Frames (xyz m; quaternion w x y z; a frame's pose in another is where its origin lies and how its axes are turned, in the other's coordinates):
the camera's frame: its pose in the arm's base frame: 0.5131 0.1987 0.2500 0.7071 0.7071 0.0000 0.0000
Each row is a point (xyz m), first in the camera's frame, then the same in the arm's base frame.
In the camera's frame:
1: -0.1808 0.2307 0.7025
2: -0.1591 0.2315 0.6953
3: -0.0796 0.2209 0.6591
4: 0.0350 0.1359 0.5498
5: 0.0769 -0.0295 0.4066
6: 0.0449 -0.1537 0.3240
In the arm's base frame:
1: 0.3323 -0.5038 0.4807
2: 0.3540 -0.4966 0.4815
3: 0.4335 -0.4604 0.4709
4: 0.5481 -0.3511 0.3859
5: 0.5900 -0.2079 0.2205
6: 0.5580 -0.1253 0.0963

